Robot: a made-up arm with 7 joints. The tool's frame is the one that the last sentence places.
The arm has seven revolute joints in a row. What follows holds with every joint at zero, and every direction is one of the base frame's.
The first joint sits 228 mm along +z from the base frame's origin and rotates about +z.
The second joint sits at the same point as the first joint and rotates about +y.
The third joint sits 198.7 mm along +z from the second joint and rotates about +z.
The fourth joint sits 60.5 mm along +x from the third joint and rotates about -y.
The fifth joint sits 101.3 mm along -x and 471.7 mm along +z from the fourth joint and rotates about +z.
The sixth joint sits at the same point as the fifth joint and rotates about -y.
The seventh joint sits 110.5 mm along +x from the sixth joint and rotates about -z.
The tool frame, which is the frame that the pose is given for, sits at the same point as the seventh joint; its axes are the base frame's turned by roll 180, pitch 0 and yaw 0 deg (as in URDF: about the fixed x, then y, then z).
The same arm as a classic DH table. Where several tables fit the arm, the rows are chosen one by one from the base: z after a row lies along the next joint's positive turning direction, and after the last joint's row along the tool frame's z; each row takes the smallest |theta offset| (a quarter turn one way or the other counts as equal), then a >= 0, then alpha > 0; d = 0 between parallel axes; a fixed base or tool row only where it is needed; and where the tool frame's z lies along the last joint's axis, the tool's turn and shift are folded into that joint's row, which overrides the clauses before.
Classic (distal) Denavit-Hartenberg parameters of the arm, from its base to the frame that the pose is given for. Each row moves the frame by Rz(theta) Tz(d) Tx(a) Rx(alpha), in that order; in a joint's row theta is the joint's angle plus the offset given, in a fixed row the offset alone. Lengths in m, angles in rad.
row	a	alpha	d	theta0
joint 1	0	-1.5708	0.228	0
joint 2	0	1.5708	0	0
joint 3	0.0605	1.5708	0.1987	0
joint 4	-0.1013	-1.5708	0	0
joint 5	0	1.5708	0.4717	0
joint 6	0.1105	1.5708	0	0
joint 7	0	0	0	0

